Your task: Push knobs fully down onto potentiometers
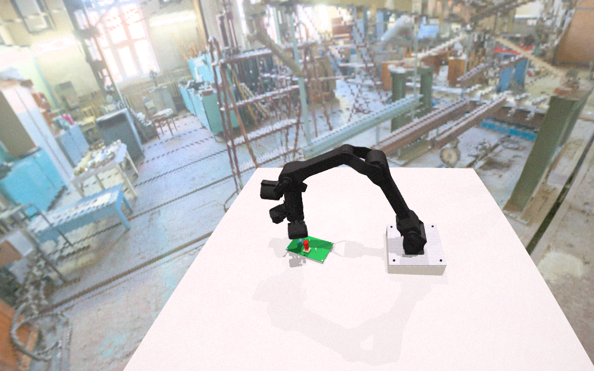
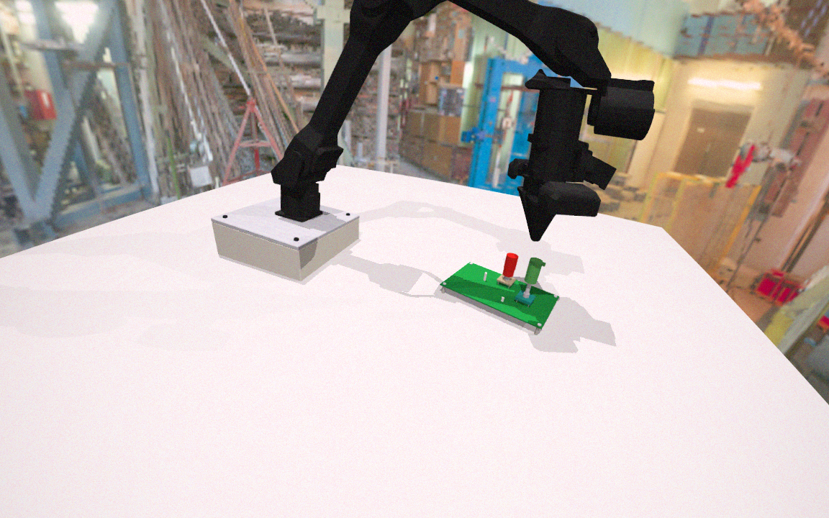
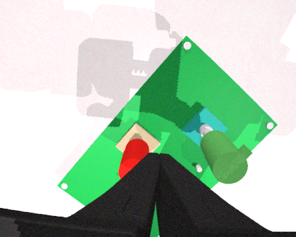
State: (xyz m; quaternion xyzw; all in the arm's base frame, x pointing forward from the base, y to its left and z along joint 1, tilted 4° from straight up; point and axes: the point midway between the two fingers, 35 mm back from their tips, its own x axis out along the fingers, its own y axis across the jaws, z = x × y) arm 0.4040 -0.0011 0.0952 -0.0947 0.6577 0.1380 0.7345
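Now: the green knob 1 cm ahead of my gripper tip, 4 cm to the right of it and 3 cm below it. Also, from my gripper tip: red knob (3 cm behind, 5 cm below).
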